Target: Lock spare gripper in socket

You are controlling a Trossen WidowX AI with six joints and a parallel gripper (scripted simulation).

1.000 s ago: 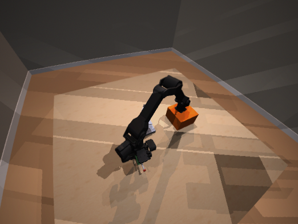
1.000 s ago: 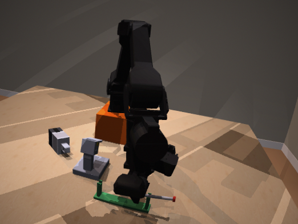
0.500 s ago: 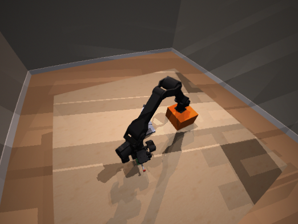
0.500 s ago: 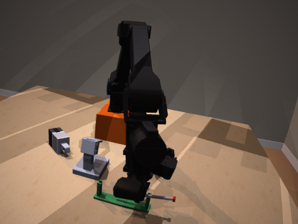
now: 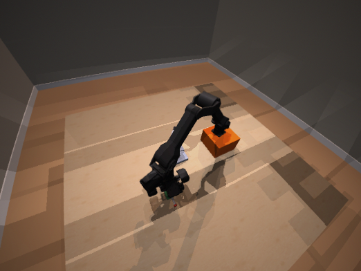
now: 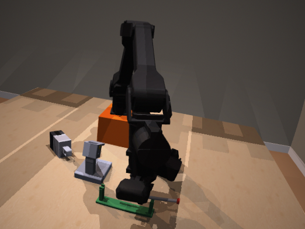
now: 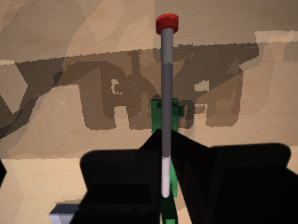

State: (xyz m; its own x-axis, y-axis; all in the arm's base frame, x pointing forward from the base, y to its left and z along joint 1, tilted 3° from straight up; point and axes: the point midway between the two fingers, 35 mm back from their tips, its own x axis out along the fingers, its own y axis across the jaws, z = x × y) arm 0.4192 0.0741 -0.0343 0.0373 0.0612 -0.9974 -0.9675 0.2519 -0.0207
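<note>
My gripper tip is 4 cm to the left of the green rack. The rest, counted from my gripper tip: socket: 14 cm behind, 13 cm to the right, 3 cm above; spare gripper: 23 cm behind, 25 cm to the right, 1 cm above.
</note>
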